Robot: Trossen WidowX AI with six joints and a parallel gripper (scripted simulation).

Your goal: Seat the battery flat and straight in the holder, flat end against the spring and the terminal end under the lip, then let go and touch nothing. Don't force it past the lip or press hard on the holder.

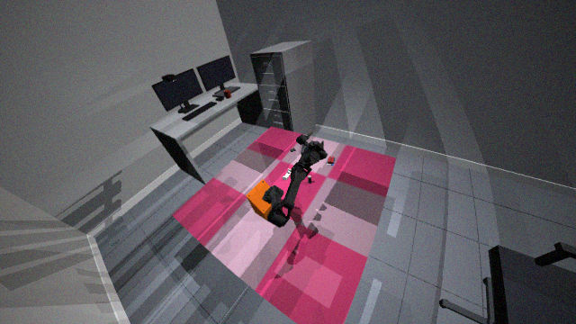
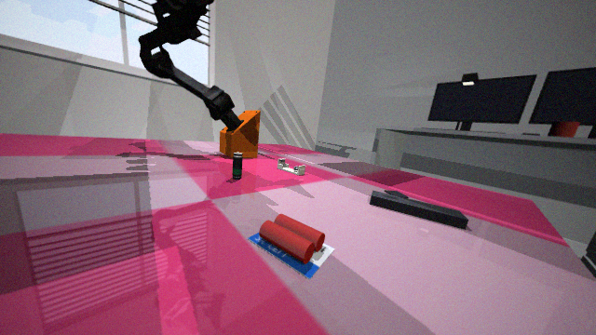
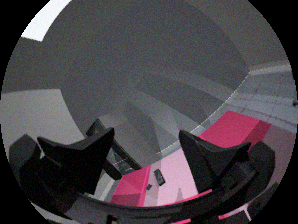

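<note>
Now: gripper tip 390 mm above the battery, 70 mm to the right of it and 10 mm past it. The rest, counted from my gripper tip: flat black bar (410 mm below, 350 mm ahead, 250 mm to the left).
</note>
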